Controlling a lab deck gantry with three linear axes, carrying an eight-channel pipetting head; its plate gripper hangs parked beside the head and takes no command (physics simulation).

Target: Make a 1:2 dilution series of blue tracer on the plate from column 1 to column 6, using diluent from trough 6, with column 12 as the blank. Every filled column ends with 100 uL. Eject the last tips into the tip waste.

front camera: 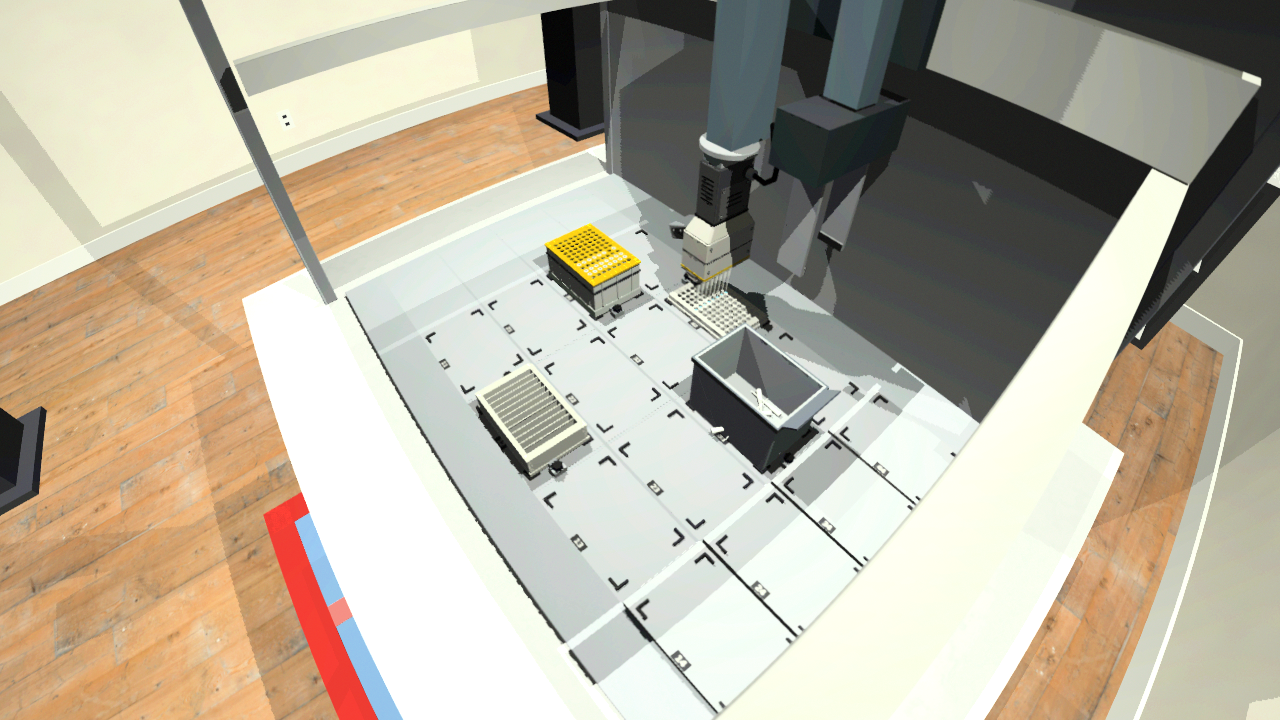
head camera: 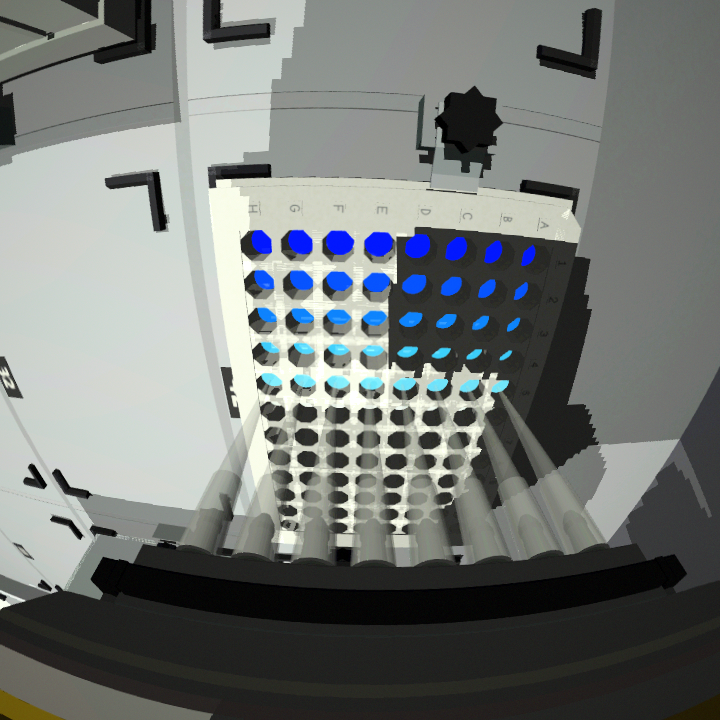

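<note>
The pipetting head (front camera: 716,243) (head camera: 389,597) is over the white well plate (front camera: 702,314) (head camera: 349,192). It carries eight pale tips (front camera: 714,281) (head camera: 372,540), whose ends are at column 5 in the head view. Column 1 (head camera: 337,242) is deep blue, and columns 2 to 5 grow paler, with column 5 (head camera: 371,383) light cyan. Columns 6 to 12 show no blue. The trough block (front camera: 534,413) stands front left; its liquids cannot be told apart. White tips lie in the tip waste (front camera: 726,355). The plate gripper (front camera: 830,240) hangs parked beside the head; its opening is unclear.
The yellow tip rack (front camera: 592,254) stands left of the plate, with holes at the back and white tips in its front part. The grey walls of the tip waste rise above the plate's level, close to its front right. A dark clamp knob (head camera: 468,120) sits by the plate's column 1 edge.
</note>
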